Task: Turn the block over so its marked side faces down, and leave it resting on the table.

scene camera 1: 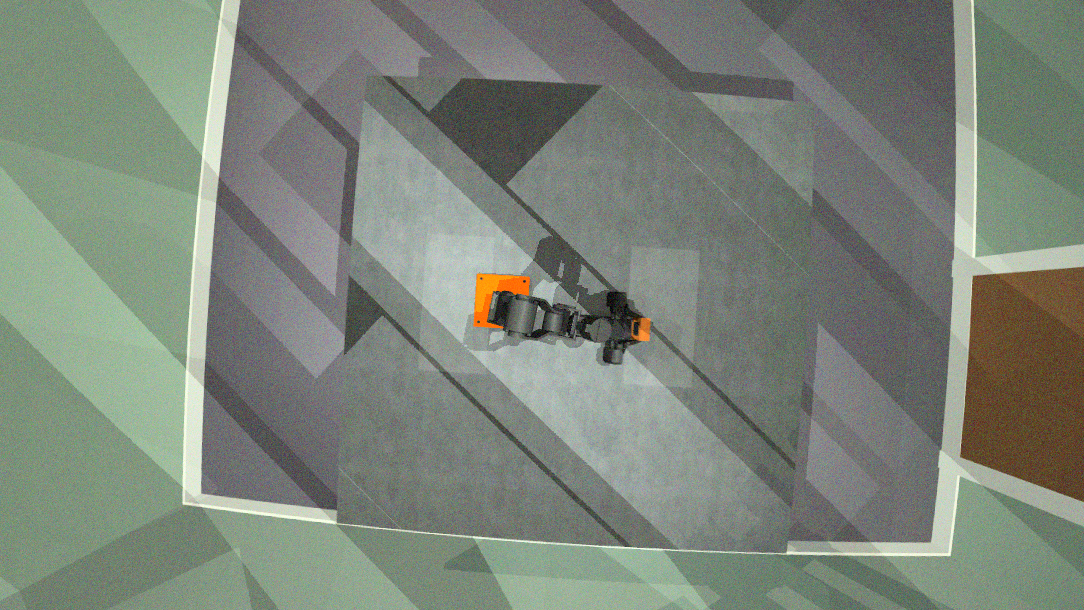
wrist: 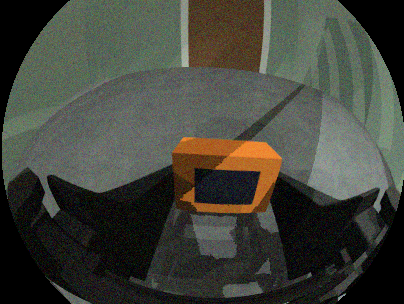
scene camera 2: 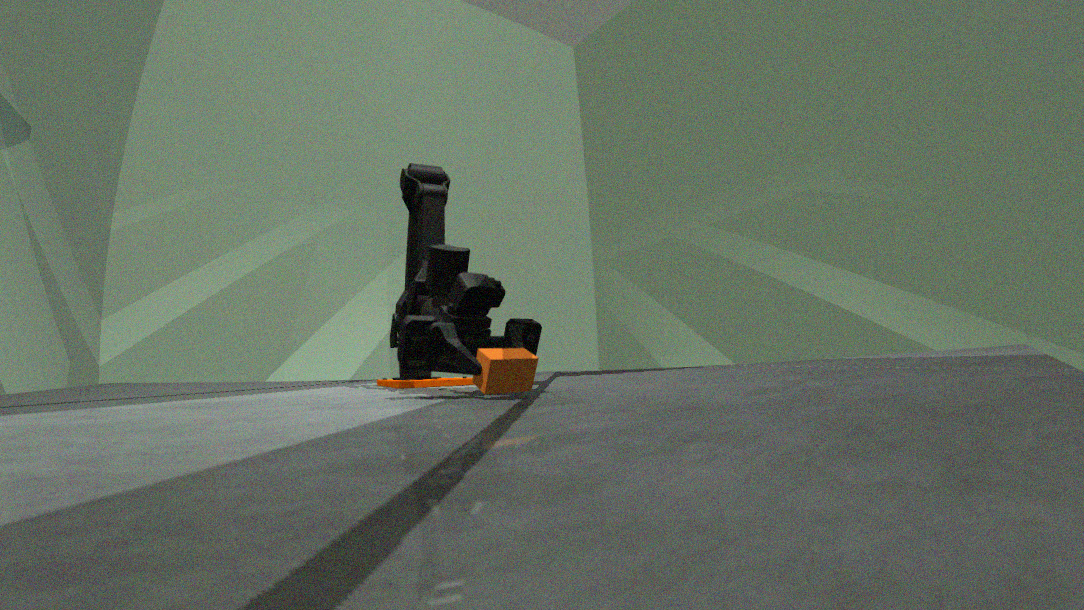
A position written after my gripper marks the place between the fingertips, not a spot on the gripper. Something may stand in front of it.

Observation:
My gripper [scene camera 2: 505,370] holds an orange block [scene camera 2: 503,370].
My gripper shows as well in scene camera 1 [scene camera 1: 641,329] and in the wrist view [wrist: 224,173].

